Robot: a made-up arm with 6 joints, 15 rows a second.
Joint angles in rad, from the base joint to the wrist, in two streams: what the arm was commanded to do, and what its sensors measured. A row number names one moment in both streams.
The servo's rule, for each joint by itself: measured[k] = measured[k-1] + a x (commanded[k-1-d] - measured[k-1]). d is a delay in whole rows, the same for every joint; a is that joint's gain. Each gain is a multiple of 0.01, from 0.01 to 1. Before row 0 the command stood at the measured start. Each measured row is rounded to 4 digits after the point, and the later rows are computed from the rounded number. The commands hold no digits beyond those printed.
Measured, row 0:
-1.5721, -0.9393, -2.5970, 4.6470, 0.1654, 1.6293
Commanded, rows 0 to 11:
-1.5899, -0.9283, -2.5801, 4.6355, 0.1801, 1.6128
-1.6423, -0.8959, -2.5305, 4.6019, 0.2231, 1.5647
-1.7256, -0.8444, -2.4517, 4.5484, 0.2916, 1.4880
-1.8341, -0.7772, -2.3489, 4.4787, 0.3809, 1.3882
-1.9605, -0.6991, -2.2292, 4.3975, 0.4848, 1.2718
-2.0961, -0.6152, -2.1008, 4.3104, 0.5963, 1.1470
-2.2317, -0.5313, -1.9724, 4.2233, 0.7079, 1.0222
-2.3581, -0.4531, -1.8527, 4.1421, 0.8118, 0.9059
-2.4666, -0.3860, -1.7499, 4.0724, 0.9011, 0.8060
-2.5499, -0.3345, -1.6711, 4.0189, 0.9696, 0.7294
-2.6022, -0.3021, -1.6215, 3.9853, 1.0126, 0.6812
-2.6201, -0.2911, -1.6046, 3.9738, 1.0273, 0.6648
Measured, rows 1 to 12:
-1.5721, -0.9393, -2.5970, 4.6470, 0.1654, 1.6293
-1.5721, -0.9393, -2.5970, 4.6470, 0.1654, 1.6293
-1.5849, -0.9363, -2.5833, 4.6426, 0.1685, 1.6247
-1.6262, -0.9254, -2.5405, 4.6271, 0.1800, 1.6079
-1.6978, -0.9035, -2.4686, 4.5972, 0.2034, 1.5743
-1.7959, -0.8694, -2.3716, 4.5522, 0.2407, 1.5222
-1.9144, -0.8234, -2.2563, 4.4934, 0.2920, 1.4521
-2.0452, -0.7672, -2.1303, 4.4239, 0.3559, 1.3667
-2.1795, -0.7035, -2.0024, 4.3477, 0.4298, 1.2702
-2.3081, -0.6359, -1.8811, 4.2696, 0.5100, 1.1682
-2.4222, -0.5684, -1.7748, 4.1947, 0.5921, 1.0668
-2.5141, -0.5052, -1.6908, 4.1279, 0.6714, 0.9723
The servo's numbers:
d 2
a 0.72 0.27 0.81 0.38 0.21 0.28

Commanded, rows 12 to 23:
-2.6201, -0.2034, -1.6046, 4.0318, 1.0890, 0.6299
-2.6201, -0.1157, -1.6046, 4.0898, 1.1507, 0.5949
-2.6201, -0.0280, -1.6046, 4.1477, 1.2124, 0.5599
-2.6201, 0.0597, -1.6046, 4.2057, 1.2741, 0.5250
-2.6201, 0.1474, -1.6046, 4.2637, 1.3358, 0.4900
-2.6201, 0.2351, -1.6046, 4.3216, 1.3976, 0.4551
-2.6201, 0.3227, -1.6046, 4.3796, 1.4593, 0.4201
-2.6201, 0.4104, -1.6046, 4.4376, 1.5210, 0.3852
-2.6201, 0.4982, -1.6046, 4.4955, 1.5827, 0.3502
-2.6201, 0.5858, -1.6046, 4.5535, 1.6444, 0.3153
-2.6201, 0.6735, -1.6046, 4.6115, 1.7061, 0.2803
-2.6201, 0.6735, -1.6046, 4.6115, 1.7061, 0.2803
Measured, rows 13 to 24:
-2.5775, -0.4504, -1.6347, 4.0737, 0.7431, 0.8908
-2.6082, -0.4074, -1.6103, 4.0357, 0.8028, 0.8275
-2.6168, -0.3523, -1.6057, 4.0342, 0.8629, 0.7722
-2.6192, -0.2884, -1.6048, 4.0553, 0.9233, 0.7226
-2.6198, -0.2181, -1.6046, 4.0904, 0.9840, 0.6770
-2.6200, -0.1431, -1.6046, 4.1342, 1.0449, 0.6344
-2.6201, -0.0647, -1.6046, 4.1834, 1.1060, 0.5940
-2.6201, 0.0162, -1.6046, 4.2359, 1.1672, 0.5551
-2.6201, 0.0990, -1.6046, 4.2905, 1.2285, 0.5173
-2.6201, 0.1831, -1.6046, 4.3464, 1.2899, 0.4803
-2.6201, 0.2682, -1.6046, 4.4031, 1.3514, 0.4439
-2.6201, 0.3540, -1.6046, 4.4603, 1.4129, 0.4079

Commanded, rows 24 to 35:
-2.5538, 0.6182, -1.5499, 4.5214, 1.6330, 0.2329
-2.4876, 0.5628, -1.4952, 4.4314, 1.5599, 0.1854
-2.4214, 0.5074, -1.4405, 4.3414, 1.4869, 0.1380
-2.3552, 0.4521, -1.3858, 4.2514, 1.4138, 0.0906
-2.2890, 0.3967, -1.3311, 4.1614, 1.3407, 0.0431
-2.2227, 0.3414, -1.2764, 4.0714, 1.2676, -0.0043
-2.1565, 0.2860, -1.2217, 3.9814, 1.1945, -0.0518
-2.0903, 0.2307, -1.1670, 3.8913, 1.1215, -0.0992
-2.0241, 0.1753, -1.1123, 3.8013, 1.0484, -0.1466
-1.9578, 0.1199, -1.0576, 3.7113, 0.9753, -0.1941
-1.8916, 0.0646, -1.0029, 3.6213, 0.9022, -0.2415
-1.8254, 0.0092, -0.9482, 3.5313, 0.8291, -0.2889
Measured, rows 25 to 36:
-2.6201, 0.4403, -1.6046, 4.5178, 1.4745, 0.3722
-2.6201, 0.5033, -1.6046, 4.5534, 1.5231, 0.3465
-2.5724, 0.5343, -1.5603, 4.5412, 1.5462, 0.3147
-2.5113, 0.5420, -1.5076, 4.4995, 1.5491, 0.2785
-2.4466, 0.5327, -1.4532, 4.4394, 1.5360, 0.2392
-2.3808, 0.5109, -1.3986, 4.3680, 1.5103, 0.1976
-2.3147, 0.4801, -1.3439, 4.2895, 1.4747, 0.1543
-2.2485, 0.4427, -1.2892, 4.2066, 1.4312, 0.1099
-2.1823, 0.4004, -1.2345, 4.1210, 1.3815, 0.0646
-2.1161, 0.3546, -1.1798, 4.0337, 1.3269, 0.0187
-2.0499, 0.3062, -1.1251, 3.9454, 1.2684, -0.0276
-1.9836, 0.2559, -1.0704, 3.8564, 1.2068, -0.0742

